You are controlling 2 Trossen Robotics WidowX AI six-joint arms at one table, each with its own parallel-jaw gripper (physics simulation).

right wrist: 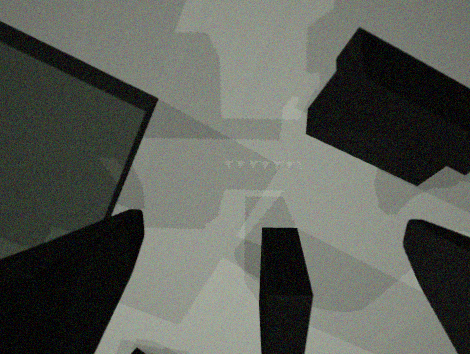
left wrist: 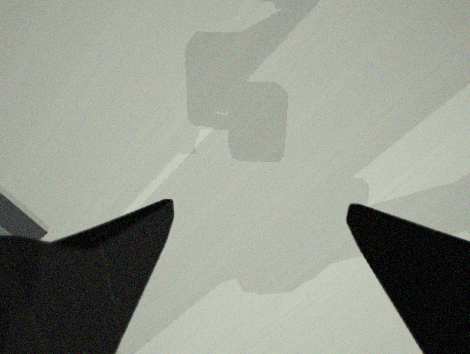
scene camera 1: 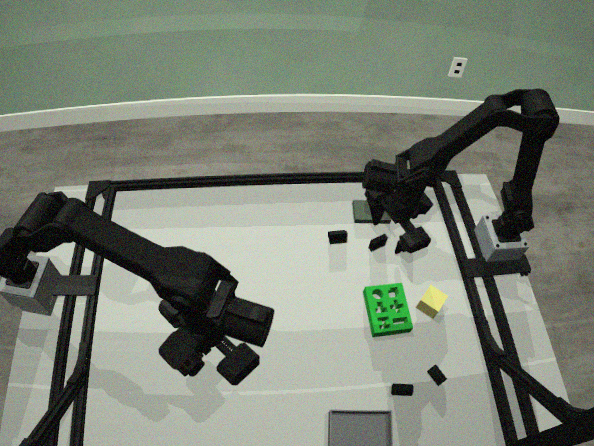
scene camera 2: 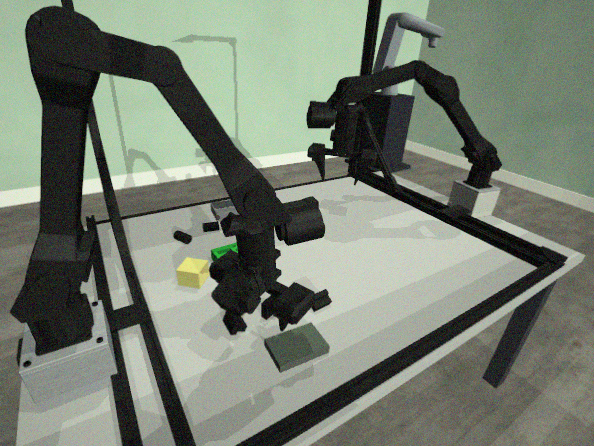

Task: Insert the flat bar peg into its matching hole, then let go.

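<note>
The black flat bar peg is on the table near the olive block; it is mostly hidden in scene camera 2. My right gripper is open and low over it; in the right wrist view the bar shows between the spread fingers, not gripped. The green block lies below them in scene camera 1, with round, cross-shaped and other holes; its narrow slot is at the lower right. My left gripper is open and empty, above the table, far from the pegs.
A notched black peg and another peg flank the bar. An olive block is beside the right gripper. A yellow block, two black pegs and a grey tray lie farther off.
</note>
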